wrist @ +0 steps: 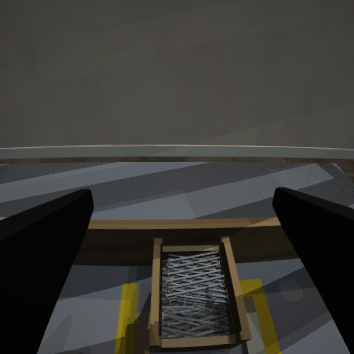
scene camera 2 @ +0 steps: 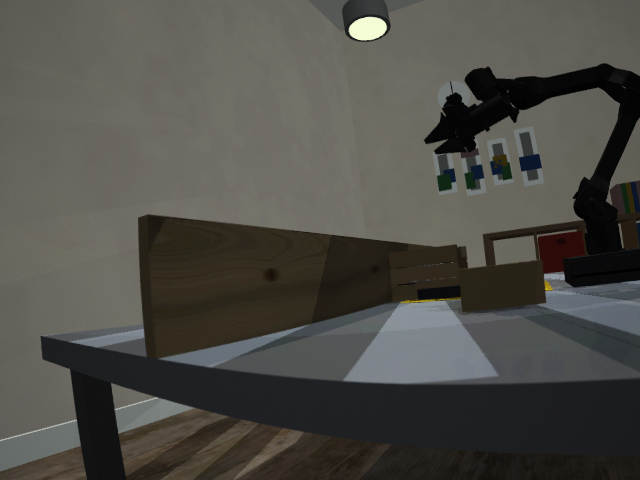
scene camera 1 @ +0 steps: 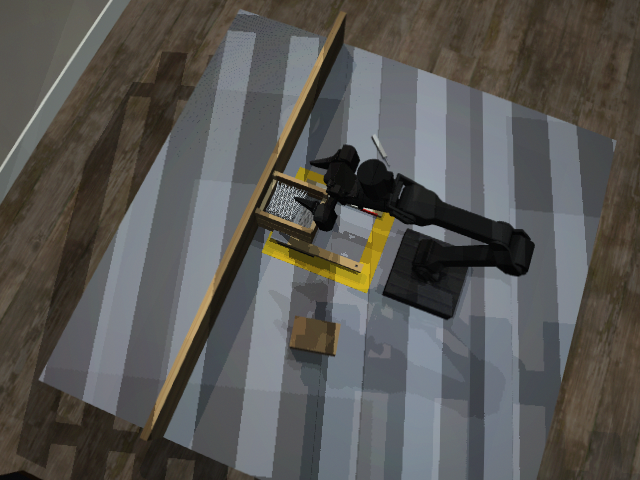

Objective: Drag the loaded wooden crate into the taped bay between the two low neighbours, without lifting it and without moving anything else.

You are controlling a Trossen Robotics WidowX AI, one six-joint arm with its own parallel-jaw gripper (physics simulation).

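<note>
The wooden crate, loaded with thin metal rods or nails, stands with its far end at the long upright board. Yellow tape outlines the bay, and its side strips show left and right of the crate in the wrist view. A low wooden strip lies along one taped side. On the other side a low red and white piece shows partly under the arm. My gripper is open and empty, well above the crate.
The long board crosses the table behind the crate. A brown block stands off to one side of the bay. A thin white stick lies on the other side. The arm's dark base is near the bay's tape.
</note>
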